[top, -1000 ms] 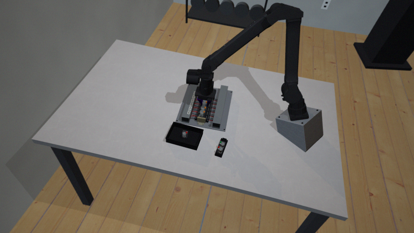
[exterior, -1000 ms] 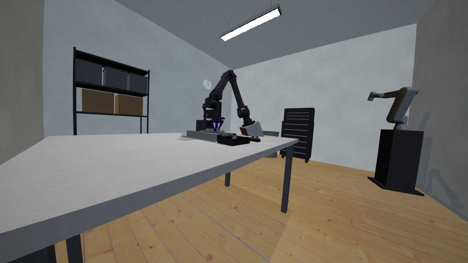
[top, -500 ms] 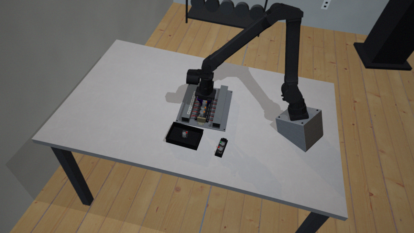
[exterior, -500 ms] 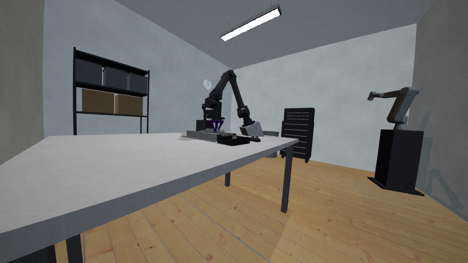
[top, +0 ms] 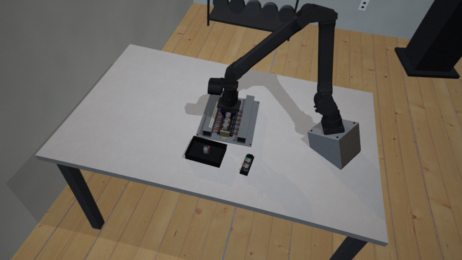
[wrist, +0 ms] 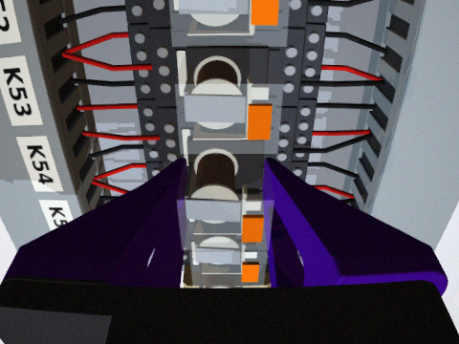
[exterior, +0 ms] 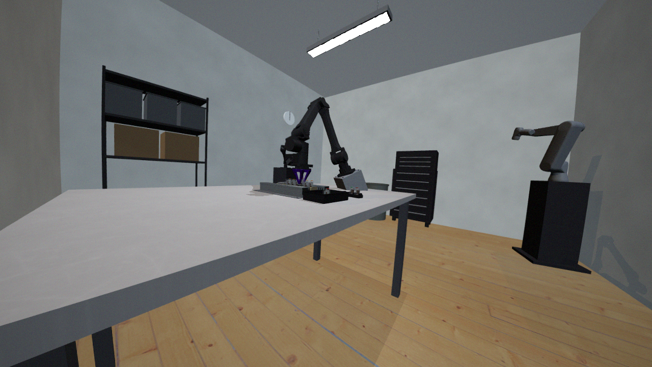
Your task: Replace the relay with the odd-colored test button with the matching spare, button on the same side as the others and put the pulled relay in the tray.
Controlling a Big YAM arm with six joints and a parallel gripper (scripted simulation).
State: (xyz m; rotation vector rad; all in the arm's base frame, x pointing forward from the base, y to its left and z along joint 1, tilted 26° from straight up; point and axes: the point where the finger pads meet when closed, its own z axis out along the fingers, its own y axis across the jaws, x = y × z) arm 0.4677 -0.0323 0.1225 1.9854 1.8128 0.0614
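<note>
Right now the grey panel is 10 mm behind my hand, 50 mm to the right of it and 60 mm below it.
</note>
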